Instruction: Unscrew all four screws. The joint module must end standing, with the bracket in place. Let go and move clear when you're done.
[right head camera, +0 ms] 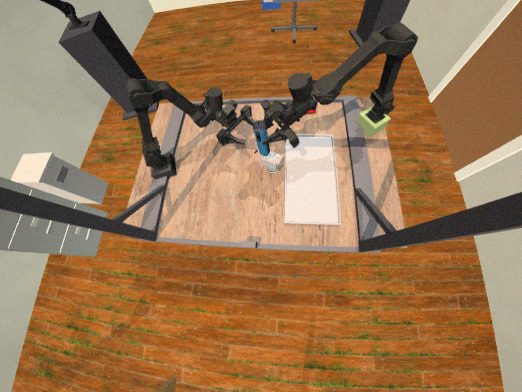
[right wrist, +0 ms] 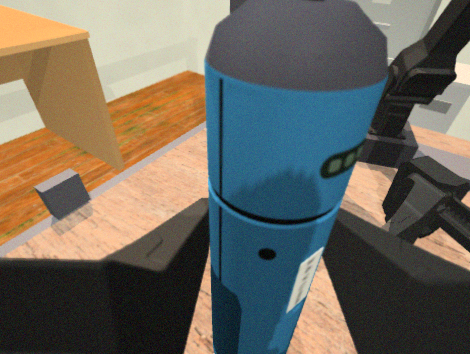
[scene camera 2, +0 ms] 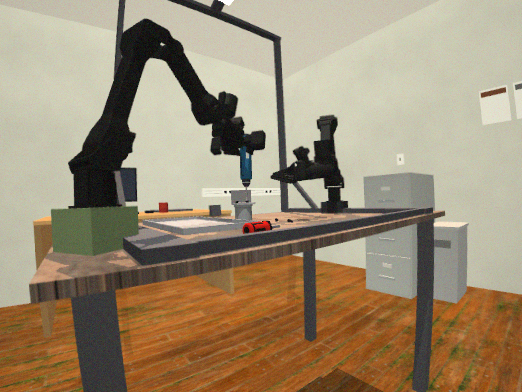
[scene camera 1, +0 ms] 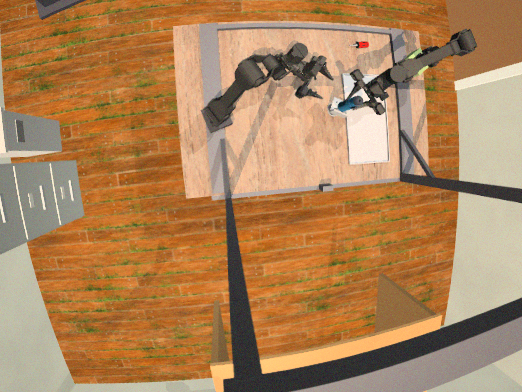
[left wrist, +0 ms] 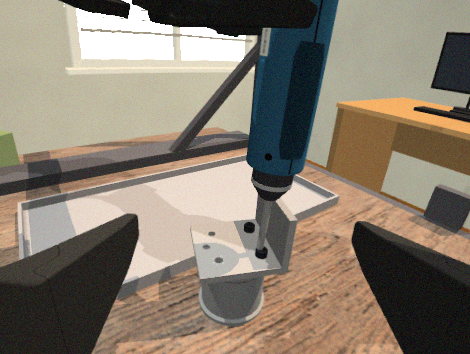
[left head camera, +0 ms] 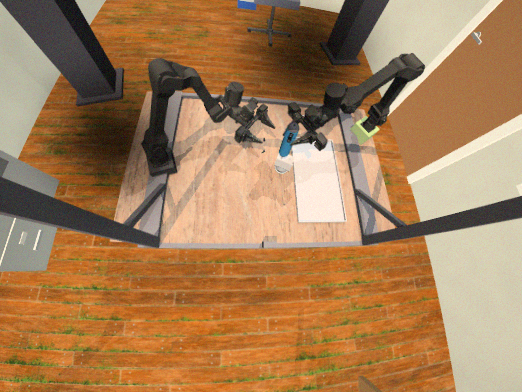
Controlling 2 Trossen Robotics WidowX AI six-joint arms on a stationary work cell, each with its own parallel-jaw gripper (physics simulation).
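Places are measured from the left arm's base along level axes (x left, y down, z back), in centimetres.
Where they show: left gripper, fingertip midpoint: [right head camera: 251, 135] [scene camera 2: 271, 175] [scene camera 1: 328, 89] [left wrist: 248, 228] [left head camera: 269, 135]; right gripper, fingertip midpoint: [right head camera: 258, 139] [right wrist: 264, 210] [scene camera 2: 246, 154] [scene camera 1: 349, 105] [left wrist: 317, 23] [left head camera: 286, 140]; left arm's base at its link origin: [right head camera: 160, 164] [right wrist: 384, 128] [scene camera 2: 334, 201] [scene camera 1: 216, 116] [left head camera: 159, 159]; right arm's base at its link origin: [right head camera: 375, 116] [scene camera 2: 95, 207] [left head camera: 367, 126].
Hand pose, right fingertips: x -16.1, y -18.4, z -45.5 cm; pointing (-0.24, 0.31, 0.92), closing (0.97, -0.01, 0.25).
Note:
Things, the pixels of their centre, and the offset from my right fingertips.
- blue power screwdriver at the middle of its body: [right wrist: 254, 299] [left wrist: 286, 102] [scene camera 2: 245, 166] [right head camera: 263, 145] [left head camera: 286, 146] [scene camera 1: 346, 105] dx +0.3, dy +4.6, dz -1.2 cm
- grey bracket at the middle of its body: [left wrist: 236, 227] [scene camera 2: 242, 197] [right head camera: 271, 157] [left head camera: 285, 158] [scene camera 1: 340, 106] dx +0.7, dy +15.3, dz -4.1 cm
- upright round joint module at the middle of its body: [left wrist: 232, 273] [scene camera 2: 243, 212] dx +0.7, dy +20.4, dz -4.1 cm
- white shallow tray at the middle of its body: [left wrist: 189, 204] [scene camera 2: 192, 223] [right head camera: 310, 175] [left head camera: 317, 177] [scene camera 1: 367, 118] dx -8.7, dy +22.8, dz -18.5 cm
- red-handled screwdriver at the middle of its body: [scene camera 2: 264, 228] [scene camera 1: 358, 44] dx +25.2, dy +22.1, dz -28.7 cm
- small dark block at the middle of its body: [right wrist: 64, 193] [left wrist: 448, 206] [left head camera: 269, 244] [right head camera: 249, 244] [scene camera 1: 326, 187] [scene camera 2: 215, 210] dx -29.8, dy +20.5, dz +13.7 cm
My right gripper [right wrist: 264, 210] is shut on the blue power screwdriver [right wrist: 285, 130] [left wrist: 285, 100] [scene camera 2: 245, 165] [left head camera: 288, 142], held upright. Its bit meets a black screw [left wrist: 261, 252] in the grey bracket [left wrist: 227, 242] [scene camera 2: 240, 195]. Another black screw [left wrist: 249, 227] sits beside it, and several bracket holes show without screws. The bracket rests on the upright round joint module [left wrist: 232, 298] [scene camera 2: 243, 212]. Two loose dark screws, one [scene camera 2: 276, 219] and another [scene camera 2: 290, 220], lie on the table. My left gripper [left wrist: 248, 228] [scene camera 1: 326, 87] is open and empty, facing the module from the side.
A white shallow tray [left head camera: 320, 195] [scene camera 1: 368, 140] lies beside the module. A red-handled screwdriver [scene camera 1: 363, 44] [scene camera 2: 257, 227] lies near the table's far edge in scene camera 1. A small dark block [right wrist: 64, 194] [scene camera 1: 326, 187] is at the opposite edge.

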